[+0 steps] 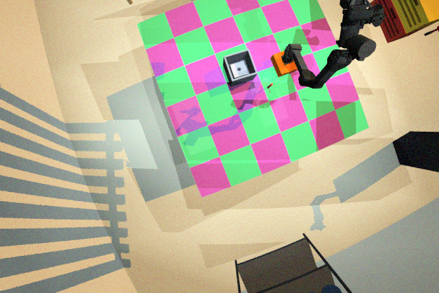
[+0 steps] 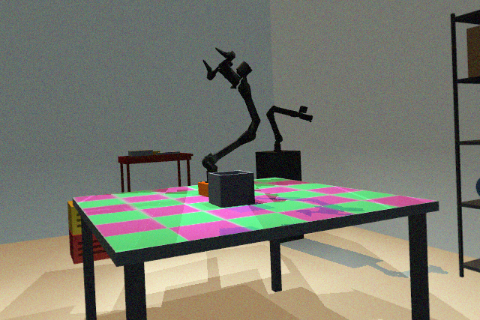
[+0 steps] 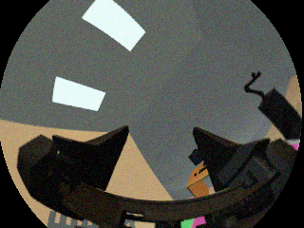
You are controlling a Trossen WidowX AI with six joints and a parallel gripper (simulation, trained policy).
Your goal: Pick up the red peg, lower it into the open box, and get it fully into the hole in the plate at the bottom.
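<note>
Now: the red peg 14 cm ahead of my gripper tip, 12 cm to the left of it and 69 cm below it. Round my gripper tip: grey plate: 28 cm ahead, 6 cm to the right, 68 cm below.
</note>
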